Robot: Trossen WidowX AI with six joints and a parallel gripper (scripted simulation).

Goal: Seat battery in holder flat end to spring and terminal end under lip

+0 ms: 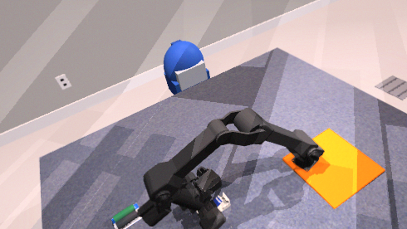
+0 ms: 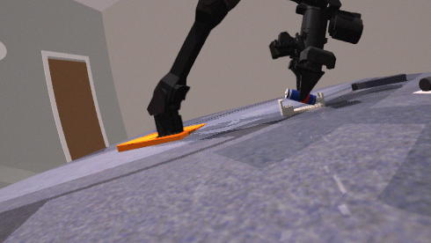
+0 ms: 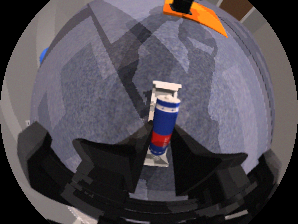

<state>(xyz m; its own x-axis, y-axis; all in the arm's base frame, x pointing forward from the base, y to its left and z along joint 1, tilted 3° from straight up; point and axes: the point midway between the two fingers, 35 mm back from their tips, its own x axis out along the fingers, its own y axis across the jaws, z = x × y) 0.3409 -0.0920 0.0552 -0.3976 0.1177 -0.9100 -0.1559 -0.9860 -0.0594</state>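
My gripper tip is 10 mm below the battery. Also, from my gripper tip: dark flat bar: 310 mm ahead, 90 mm to the left, 10 mm below.
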